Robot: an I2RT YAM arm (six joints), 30 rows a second.
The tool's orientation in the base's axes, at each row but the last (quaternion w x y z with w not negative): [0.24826 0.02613 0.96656 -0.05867]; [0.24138 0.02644 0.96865 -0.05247]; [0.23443 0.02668 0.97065 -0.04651]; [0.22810 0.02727 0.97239 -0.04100]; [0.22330 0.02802 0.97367 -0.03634]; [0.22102 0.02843 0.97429 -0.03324]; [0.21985 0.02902 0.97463 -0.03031]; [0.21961 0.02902 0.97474 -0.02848]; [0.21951 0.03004 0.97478 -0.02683]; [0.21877 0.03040 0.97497 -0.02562]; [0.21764 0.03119 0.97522 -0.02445]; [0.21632 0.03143 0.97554 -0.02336]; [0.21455 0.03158 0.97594 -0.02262]
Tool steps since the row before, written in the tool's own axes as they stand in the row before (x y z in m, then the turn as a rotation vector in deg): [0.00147 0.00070 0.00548 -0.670 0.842 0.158]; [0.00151 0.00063 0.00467 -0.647 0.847 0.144]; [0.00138 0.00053 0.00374 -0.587 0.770 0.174]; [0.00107 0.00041 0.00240 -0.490 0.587 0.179]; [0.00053 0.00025 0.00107 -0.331 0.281 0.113]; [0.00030 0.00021 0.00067 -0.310 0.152 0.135]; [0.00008 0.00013 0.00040 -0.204 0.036 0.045]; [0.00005 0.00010 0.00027 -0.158 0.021 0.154]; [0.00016 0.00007 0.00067 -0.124 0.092 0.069]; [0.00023 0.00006 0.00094 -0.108 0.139 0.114]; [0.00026 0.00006 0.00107 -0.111 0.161 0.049]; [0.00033 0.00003 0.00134 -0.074 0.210 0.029]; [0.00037 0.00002 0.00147 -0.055 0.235 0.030]
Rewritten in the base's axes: [0.00138 0.00003 -0.00555 0.729 0.801 0.102]; [0.00089 0.00013 -0.00487 0.702 0.808 0.103]; [0.00051 0.00018 -0.00399 0.657 0.730 0.055]; [0.00013 0.00022 -0.00265 0.559 0.551 0.019]; [0.00000 0.00018 -0.00121 0.366 0.258 0.027]; [0.00003 0.00017 -0.00074 0.348 0.128 0.005]; [0.00011 0.00010 -0.00040 0.206 0.024 0.046]; [0.00008 0.00008 -0.00027 0.210 0.003 -0.072]; [0.00015 0.00003 -0.00068 0.148 0.081 -0.013]; [0.00020 0.00001 -0.00095 0.156 0.126 -0.062]; [0.00022 0.00001 -0.00108 0.133 0.152 -0.003]; [0.00027 -0.00003 -0.00135 0.094 0.204 -0.002]; [0.00028 -0.00005 -0.00149 0.079 0.230 -0.011]
